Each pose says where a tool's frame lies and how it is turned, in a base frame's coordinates. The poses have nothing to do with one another.
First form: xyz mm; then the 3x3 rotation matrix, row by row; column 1 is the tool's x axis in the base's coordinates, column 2 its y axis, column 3 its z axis. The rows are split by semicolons.
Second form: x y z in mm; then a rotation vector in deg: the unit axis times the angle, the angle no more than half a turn. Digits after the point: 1 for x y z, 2 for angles.
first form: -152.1 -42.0 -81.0; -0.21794 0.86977 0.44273; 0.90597 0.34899 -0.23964; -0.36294 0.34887 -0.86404
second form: -152.1 -42.0 -81.0 88.45 121.09 5.44
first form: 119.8 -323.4 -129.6; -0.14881 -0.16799 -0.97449; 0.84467 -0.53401 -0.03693; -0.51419 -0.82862 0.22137
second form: 119.8 -323.4 -129.6 -79.41 -46.17 101.57
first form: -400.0 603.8 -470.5; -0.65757 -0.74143 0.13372; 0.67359 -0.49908 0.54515; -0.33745 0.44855 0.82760
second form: -400.0 603.8 -470.5 -8.51 41.50 124.64
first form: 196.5 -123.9 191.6; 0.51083 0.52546 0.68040; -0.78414 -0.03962 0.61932; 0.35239 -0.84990 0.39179
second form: 196.5 -123.9 191.6 -69.16 15.44 -61.65
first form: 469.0 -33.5 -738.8; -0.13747 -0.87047 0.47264; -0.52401 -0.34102 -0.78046; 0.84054 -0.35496 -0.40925
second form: 469.0 -33.5 -738.8 103.51 -89.50 84.28
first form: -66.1 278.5 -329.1; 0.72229 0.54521 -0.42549; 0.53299 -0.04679 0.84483; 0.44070 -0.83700 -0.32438
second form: -66.1 278.5 -329.1 -96.84 -49.88 -0.70
